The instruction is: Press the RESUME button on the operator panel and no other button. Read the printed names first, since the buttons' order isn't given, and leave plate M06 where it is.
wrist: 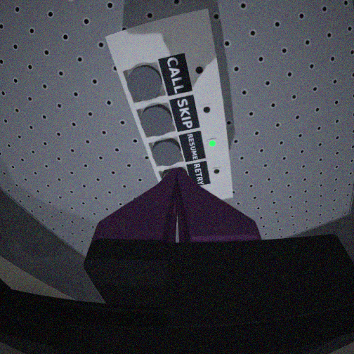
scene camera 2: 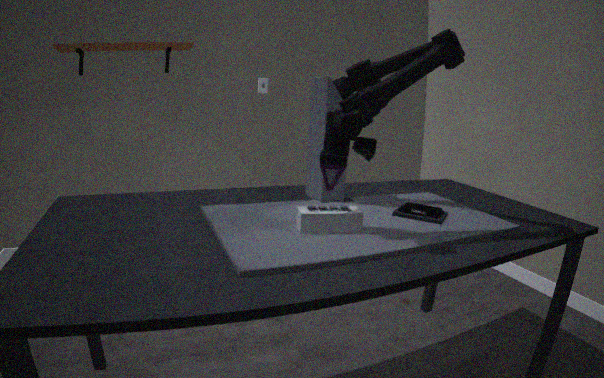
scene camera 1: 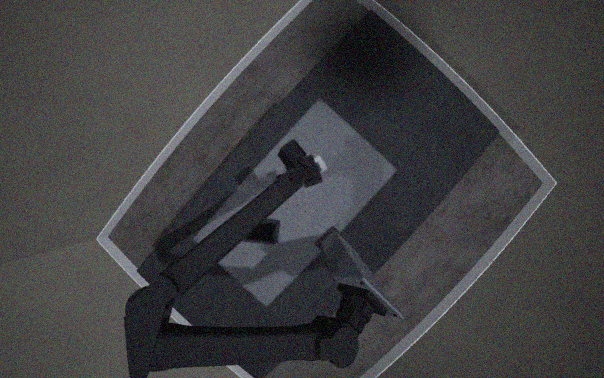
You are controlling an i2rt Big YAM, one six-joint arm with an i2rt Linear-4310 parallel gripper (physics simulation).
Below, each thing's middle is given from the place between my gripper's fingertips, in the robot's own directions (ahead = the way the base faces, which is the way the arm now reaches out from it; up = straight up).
Labels:
Now: the skip button (wrist: 155,120) 50 mm below my hand, 20 mm to the left of it and 10 mm behind it. Round my hand: white operator panel (wrist: 181,47) (80 mm below, 10 mm ahead).

